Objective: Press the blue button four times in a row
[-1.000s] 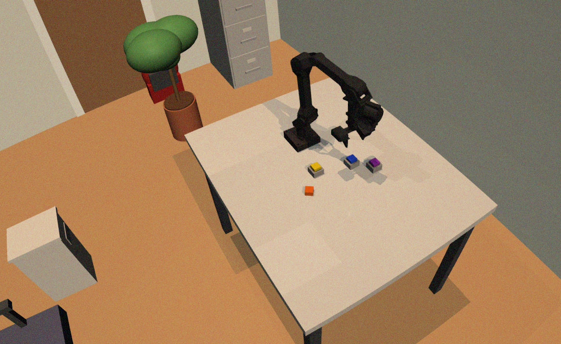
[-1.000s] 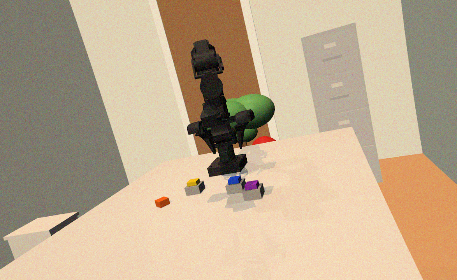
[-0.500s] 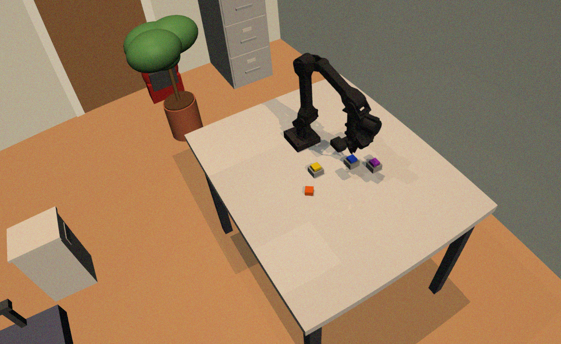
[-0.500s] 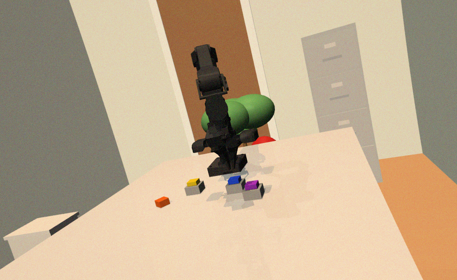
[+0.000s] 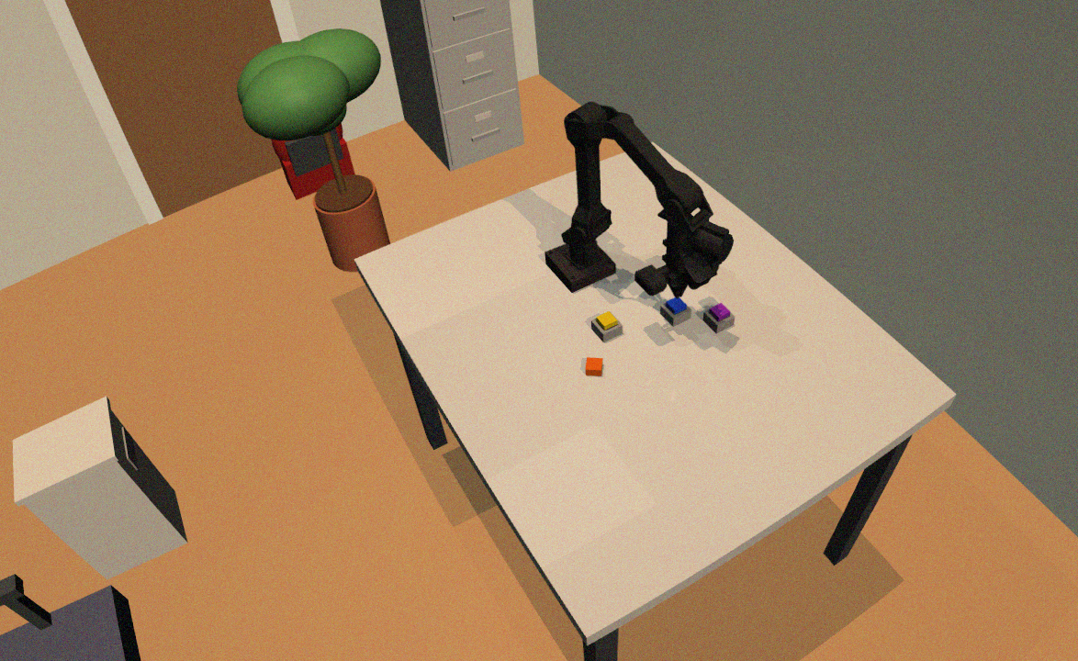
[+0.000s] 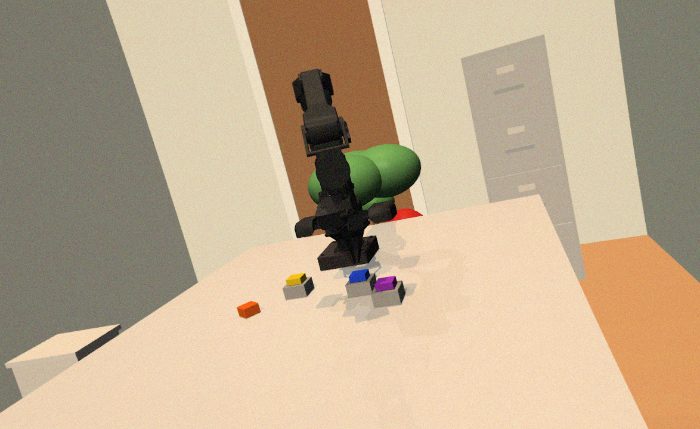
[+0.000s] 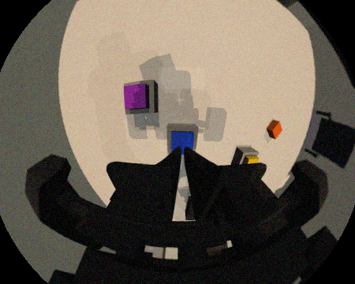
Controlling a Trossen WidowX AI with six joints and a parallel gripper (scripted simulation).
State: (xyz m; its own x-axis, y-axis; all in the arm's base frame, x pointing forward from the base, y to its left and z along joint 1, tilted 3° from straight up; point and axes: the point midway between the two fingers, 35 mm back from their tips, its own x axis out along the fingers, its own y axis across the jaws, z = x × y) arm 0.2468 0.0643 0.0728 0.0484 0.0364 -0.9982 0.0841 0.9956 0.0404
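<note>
My gripper tip is now 3 cm above the blue button. From my gripper tip the other things lie so: purple button (7 cm ahead, 6 cm to the left, 3 cm below); then orange block (23 cm to the right, 5 cm below, 1 cm ahead); then yellow button (15 cm to the right, 6 cm behind, 3 cm below).
</note>
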